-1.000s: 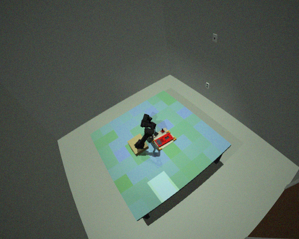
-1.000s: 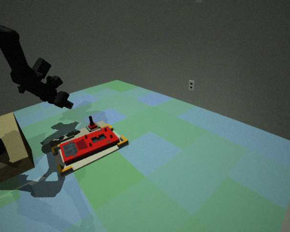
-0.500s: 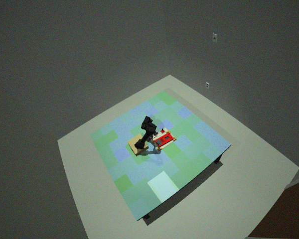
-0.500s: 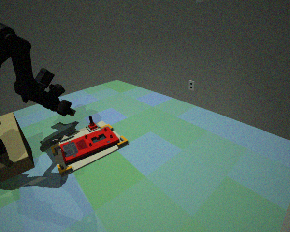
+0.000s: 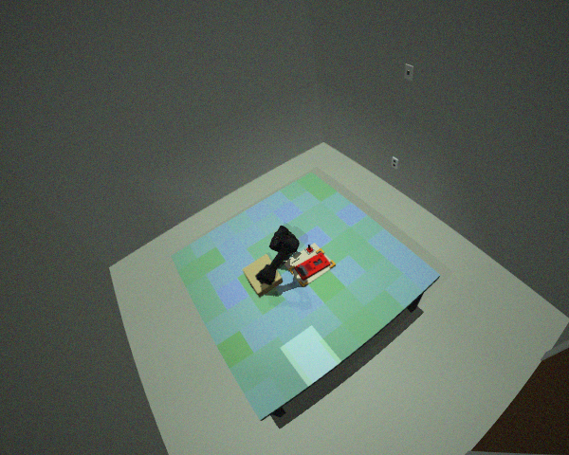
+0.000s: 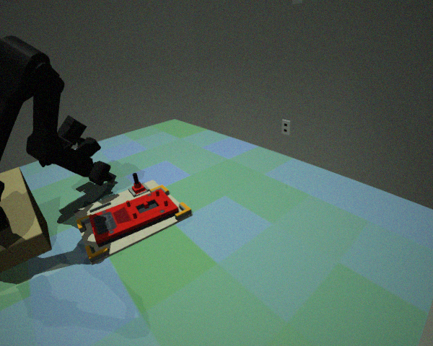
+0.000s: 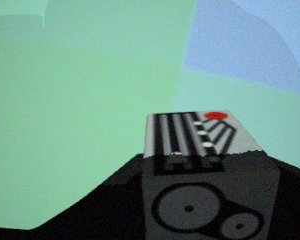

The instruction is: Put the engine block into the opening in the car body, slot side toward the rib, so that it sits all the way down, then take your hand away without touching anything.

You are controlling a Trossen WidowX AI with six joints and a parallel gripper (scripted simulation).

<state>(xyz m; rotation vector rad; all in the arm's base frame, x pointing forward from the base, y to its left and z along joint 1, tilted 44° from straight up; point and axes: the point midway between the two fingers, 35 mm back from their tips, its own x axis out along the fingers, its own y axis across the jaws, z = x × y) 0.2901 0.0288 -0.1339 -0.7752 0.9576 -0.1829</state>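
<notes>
The engine block is 10 mm behind my gripper tip and 10 mm above it.
</notes>
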